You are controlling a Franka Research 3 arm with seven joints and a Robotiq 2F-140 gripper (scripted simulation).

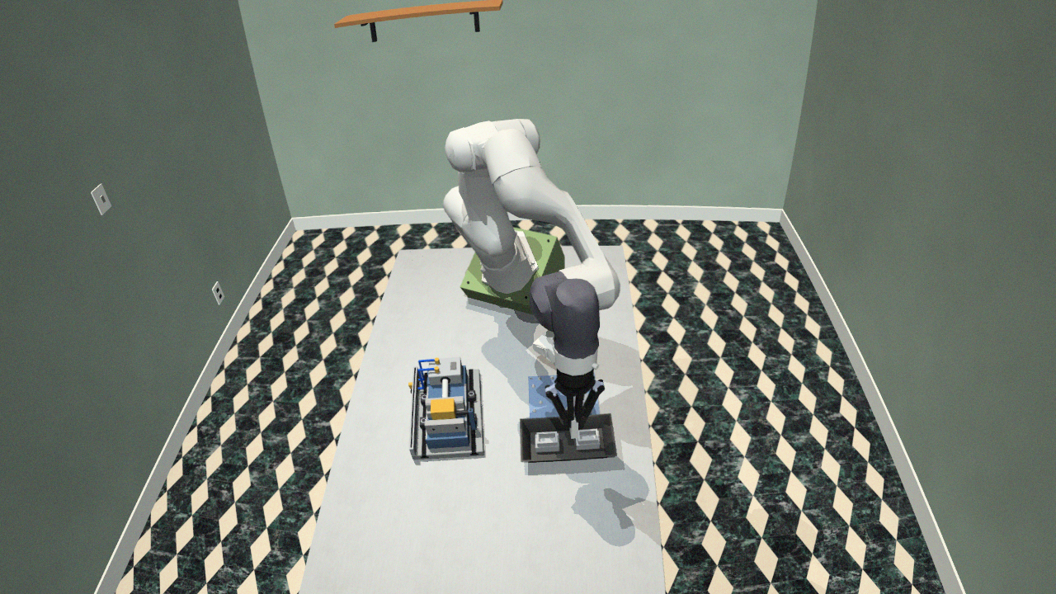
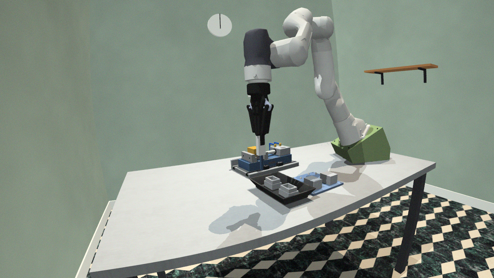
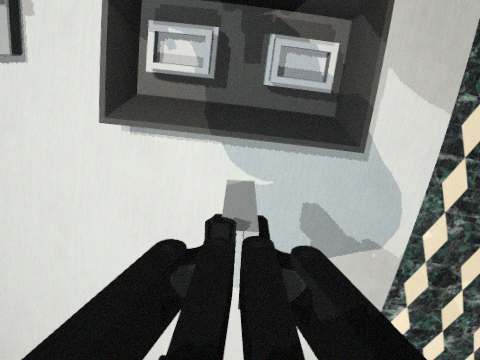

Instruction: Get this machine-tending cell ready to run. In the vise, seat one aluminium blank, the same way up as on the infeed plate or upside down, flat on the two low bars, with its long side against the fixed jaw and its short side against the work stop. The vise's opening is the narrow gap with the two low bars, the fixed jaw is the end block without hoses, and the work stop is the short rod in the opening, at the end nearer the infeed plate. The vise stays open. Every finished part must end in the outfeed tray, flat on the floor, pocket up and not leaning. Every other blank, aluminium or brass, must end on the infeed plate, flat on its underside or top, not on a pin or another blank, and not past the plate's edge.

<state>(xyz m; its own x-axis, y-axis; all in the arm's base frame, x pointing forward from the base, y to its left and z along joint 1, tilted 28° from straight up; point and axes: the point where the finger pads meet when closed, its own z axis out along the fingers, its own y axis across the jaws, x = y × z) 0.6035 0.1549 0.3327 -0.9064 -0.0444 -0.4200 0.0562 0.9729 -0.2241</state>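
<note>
Now: hand 180 mm past the brass blank, 300 mm to the left of it and 100 mm above it. From my hand the other things lie so: aluminium blank: 290 mm behind, 70 mm to the left, 170 mm below; blue infeed plate: 250 mm behind, 20 mm to the left, 190 mm below; white rod: 260 mm behind, 300 mm to the right, 120 mm below.
</note>
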